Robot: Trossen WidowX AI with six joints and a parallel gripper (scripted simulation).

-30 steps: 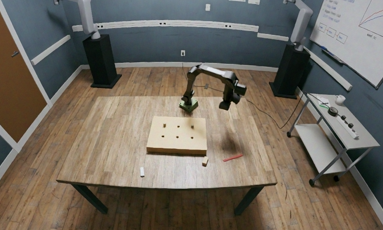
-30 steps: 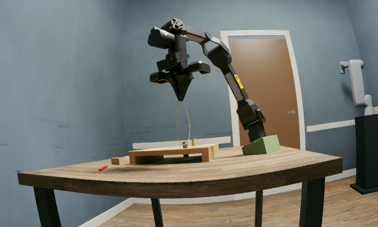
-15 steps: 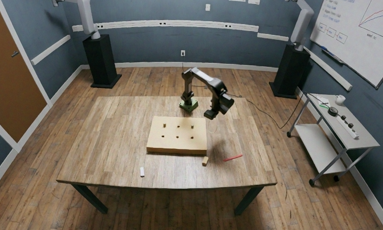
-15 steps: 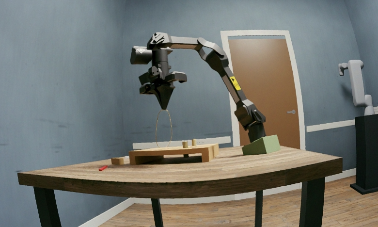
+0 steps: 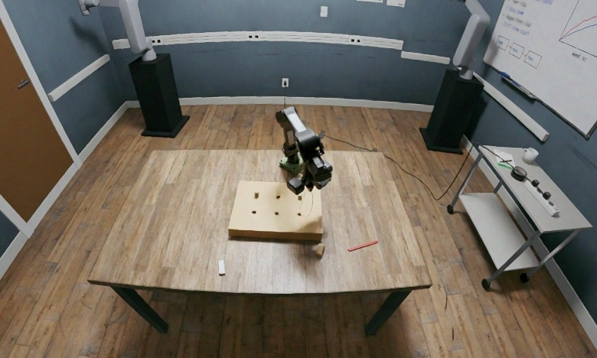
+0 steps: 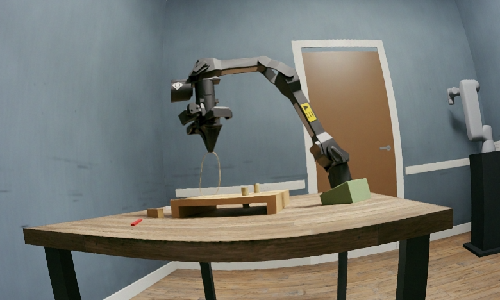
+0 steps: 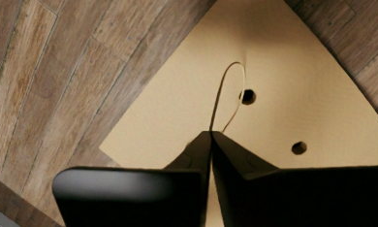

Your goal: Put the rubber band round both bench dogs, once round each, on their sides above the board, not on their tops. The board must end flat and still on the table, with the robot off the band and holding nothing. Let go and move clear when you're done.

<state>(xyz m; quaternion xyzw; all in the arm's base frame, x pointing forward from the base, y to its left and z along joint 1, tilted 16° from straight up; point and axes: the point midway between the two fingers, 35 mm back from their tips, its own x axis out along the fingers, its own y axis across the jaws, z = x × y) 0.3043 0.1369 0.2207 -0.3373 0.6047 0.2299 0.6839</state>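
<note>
Right now the tan board is 20 mm behind my hand, 130 mm to the right of it and 170 mm below it. Also, from my hand: wooden block (160 mm ahead, 70 mm to the left, 200 mm below); white piece (290 mm ahead, 300 mm to the right, 200 mm below); red stick (120 mm ahead, 250 mm to the left, 210 mm below).
</note>
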